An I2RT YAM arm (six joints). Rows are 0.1 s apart.
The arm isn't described. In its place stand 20 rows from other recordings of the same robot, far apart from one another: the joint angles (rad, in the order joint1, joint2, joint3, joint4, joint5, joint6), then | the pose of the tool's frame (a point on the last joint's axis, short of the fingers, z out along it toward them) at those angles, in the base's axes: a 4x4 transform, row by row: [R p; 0 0 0 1], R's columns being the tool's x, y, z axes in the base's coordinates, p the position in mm.
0.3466 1.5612 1.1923 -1.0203 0.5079 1.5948 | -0.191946 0.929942 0.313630 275.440; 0.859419 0.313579 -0.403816 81.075; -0.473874 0.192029 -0.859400 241.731; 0 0 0 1
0.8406 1.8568 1.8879 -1.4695 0.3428 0.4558 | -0.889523 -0.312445 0.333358 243.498; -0.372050 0.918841 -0.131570 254.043; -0.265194 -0.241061 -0.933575 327.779; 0 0 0 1
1.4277 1.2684 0.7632 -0.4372 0.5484 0.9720 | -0.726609 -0.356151 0.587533 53.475; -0.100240 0.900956 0.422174 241.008; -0.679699 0.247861 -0.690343 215.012; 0 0 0 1
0.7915 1.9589 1.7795 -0.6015 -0.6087 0.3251 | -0.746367 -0.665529 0.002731 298.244; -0.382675 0.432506 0.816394 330.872; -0.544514 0.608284 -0.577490 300.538; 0 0 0 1
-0.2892 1.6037 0.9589 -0.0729 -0.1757 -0.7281 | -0.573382 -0.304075 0.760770 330.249; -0.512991 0.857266 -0.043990 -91.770; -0.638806 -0.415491 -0.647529 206.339; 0 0 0 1
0.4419 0.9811 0.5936 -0.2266 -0.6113 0.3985 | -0.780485 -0.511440 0.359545 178.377; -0.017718 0.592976 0.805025 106.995; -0.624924 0.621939 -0.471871 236.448; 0 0 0 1
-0.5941 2.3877 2.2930 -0.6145 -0.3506 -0.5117 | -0.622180 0.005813 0.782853 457.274; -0.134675 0.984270 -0.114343 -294.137; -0.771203 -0.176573 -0.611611 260.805; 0 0 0 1
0.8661 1.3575 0.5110 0.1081 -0.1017 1.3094 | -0.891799 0.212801 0.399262 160.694; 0.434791 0.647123 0.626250 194.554; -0.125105 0.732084 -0.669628 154.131; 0 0 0 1
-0.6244 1.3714 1.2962 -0.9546 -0.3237 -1.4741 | -0.486525 -0.651527 0.582070 227.308; -0.812519 0.582291 -0.027373 -149.835; -0.321100 -0.486261 -0.812678 321.331; 0 0 0 1
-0.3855 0.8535 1.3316 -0.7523 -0.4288 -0.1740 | -0.242114 -0.071895 0.967580 134.164; -0.071669 0.995852 0.056062 -38.470; -0.967597 -0.055772 -0.246262 449.638; 0 0 0 1
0.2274 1.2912 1.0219 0.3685 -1.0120 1.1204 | -0.805630 -0.496734 0.322824 277.379; 0.303482 0.121946 0.945001 95.169; -0.508781 0.859293 0.052506 369.101; 0 0 0 1
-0.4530 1.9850 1.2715 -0.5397 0.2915 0.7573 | -0.277311 0.950055 0.143161 341.254; 0.866775 0.311667 -0.389313 -177.488; -0.414487 0.016128 -0.909912 137.501; 0 0 0 1
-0.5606 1.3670 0.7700 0.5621 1.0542 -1.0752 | -0.892493 0.448886 -0.044244 232.919; 0.047272 -0.004465 -0.998872 -182.772; -0.448577 -0.893578 -0.017234 280.734; 0 0 0 1
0.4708 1.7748 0.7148 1.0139 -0.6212 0.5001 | -0.461368 -0.758679 0.459941 301.131; 0.202708 0.414560 0.887158 176.517; -0.863741 0.502540 -0.037474 182.888; 0 0 0 1
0.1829 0.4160 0.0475 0.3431 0.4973 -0.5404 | -0.180438 0.252201 0.950703 134.788; -0.493207 0.813069 -0.309297 7.661; -0.850993 -0.524702 -0.022321 185.230; 0 0 0 1
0.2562 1.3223 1.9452 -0.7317 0.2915 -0.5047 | -0.108215 -0.021339 0.993898 221.709; -0.507121 0.861092 -0.036728 47.502; -0.855054 -0.508001 -0.104005 549.316; 0 0 0 1
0.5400 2.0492 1.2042 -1.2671 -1.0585 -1.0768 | -0.465801 -0.584057 -0.664761 242.996; -0.782389 -0.079125 0.617743 181.837; -0.413397 0.807847 -0.420103 126.057; 0 0 0 1
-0.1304 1.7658 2.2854 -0.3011 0.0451 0.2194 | 0.247542 0.122600 0.961089 357.711; 0.186821 0.967306 -0.171512 -48.530; -0.950695 0.222008 0.216545 569.978; 0 0 0 1
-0.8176 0.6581 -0.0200 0.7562 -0.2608 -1.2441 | -0.483904 0.220309 0.846936 107.676; -0.821770 0.218352 -0.526324 -101.422; -0.300884 -0.950677 0.075382 176.459; 0 0 0 1
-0.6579 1.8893 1.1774 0.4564 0.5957 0.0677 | -0.136222 0.947086 0.290641 326.034; 0.176032 0.311848 -0.933683 -277.185; -0.974913 -0.076026 -0.209198 223.450; 0 0 0 1
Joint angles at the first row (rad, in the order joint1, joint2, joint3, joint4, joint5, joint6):
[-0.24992 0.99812 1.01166 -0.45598 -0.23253 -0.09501]
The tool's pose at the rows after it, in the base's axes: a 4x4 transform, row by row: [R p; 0 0 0 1], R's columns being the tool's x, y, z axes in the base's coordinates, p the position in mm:
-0.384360 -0.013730 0.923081 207.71; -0.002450 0.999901 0.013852 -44.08; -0.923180 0.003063 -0.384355 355.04; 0 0 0 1
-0.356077 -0.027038 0.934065 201.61; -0.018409 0.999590 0.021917 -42.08; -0.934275 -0.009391 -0.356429 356.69; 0 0 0 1
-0.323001 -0.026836 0.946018 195.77; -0.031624 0.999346 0.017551 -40.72; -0.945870 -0.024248 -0.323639 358.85; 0 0 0 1
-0.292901 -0.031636 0.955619 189.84; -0.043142 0.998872 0.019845 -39.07; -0.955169 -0.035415 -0.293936 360.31; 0 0 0 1
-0.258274 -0.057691 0.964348 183.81; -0.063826 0.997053 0.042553 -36.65; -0.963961 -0.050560 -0.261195 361.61; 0 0 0 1
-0.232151 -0.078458 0.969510 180.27; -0.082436 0.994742 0.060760 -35.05; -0.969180 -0.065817 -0.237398 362.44; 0 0 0 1
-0.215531 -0.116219 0.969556 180.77; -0.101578 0.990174 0.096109 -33.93; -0.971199 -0.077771 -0.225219 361.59; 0 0 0 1
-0.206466 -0.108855 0.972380 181.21; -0.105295 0.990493 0.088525 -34.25; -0.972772 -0.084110 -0.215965 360.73; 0 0 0 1
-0.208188 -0.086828 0.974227 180.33; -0.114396 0.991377 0.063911 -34.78; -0.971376 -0.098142 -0.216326 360.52; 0 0 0 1
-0.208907 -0.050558 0.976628 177.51; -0.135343 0.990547 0.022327 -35.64; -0.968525 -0.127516 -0.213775 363.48; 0 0 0 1
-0.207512 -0.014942 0.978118 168.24; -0.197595 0.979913 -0.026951 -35.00; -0.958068 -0.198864 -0.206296 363.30; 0 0 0 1
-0.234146 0.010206 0.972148 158.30; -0.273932 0.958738 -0.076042 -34.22; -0.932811 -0.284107 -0.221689 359.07; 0 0 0 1
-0.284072 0.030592 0.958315 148.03; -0.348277 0.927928 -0.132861 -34.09; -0.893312 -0.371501 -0.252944 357.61; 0 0 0 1
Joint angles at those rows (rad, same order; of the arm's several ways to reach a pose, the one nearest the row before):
[-0.24961 0.96416 0.99545 -0.43853 -0.24386 -0.10046]
[-0.24928 0.93335 0.97841 -0.42222 -0.25442 -0.10942]
[-0.24975 0.90293 0.96189 -0.39984 -0.25353 -0.11437]
[-0.24994 0.87263 0.94493 -0.38123 -0.25846 -0.11845]
[-0.24998 0.84149 0.92694 -0.36099 -0.28358 -0.13134]
[-0.24997 0.82232 0.91476 -0.34383 -0.30334 -0.14437]
[-0.25004 0.82093 0.90596 -0.32622 -0.33952 -0.16164]
[-0.24981 0.81897 0.89729 -0.30882 -0.33225 -0.16264]
[-0.24913 0.81448 0.89490 -0.30934 -0.30694 -0.17098]
[-0.24991 0.80574 0.90319 -0.32089 -0.26631 -0.19064]
[-0.24981 0.76560 0.88956 -0.33684 -0.21741 -0.25125]
[-0.24946 0.72300 0.87080 -0.37456 -0.16710 -0.33400]
[-0.25225 0.68937 0.87431 -0.44227 -0.11075 -0.42319]

